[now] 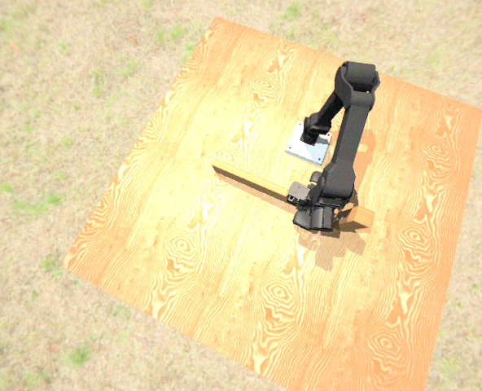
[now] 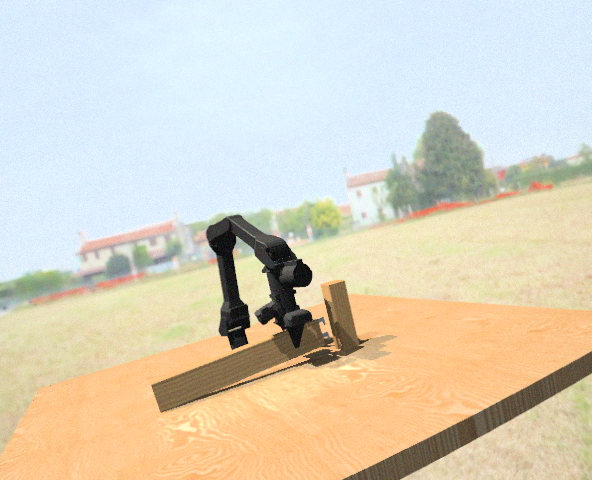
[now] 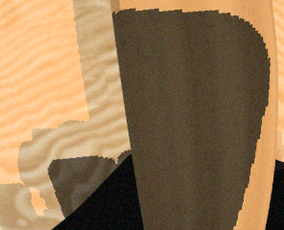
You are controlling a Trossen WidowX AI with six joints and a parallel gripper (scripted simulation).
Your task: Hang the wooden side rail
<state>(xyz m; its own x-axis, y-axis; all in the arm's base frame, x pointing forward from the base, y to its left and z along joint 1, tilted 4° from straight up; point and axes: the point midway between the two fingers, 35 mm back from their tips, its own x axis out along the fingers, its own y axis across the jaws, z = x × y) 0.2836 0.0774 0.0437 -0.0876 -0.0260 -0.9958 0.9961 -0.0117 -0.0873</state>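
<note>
Right now my gripper tip is 14 cm to the right of the headboard post and 4 cm below it.
</note>
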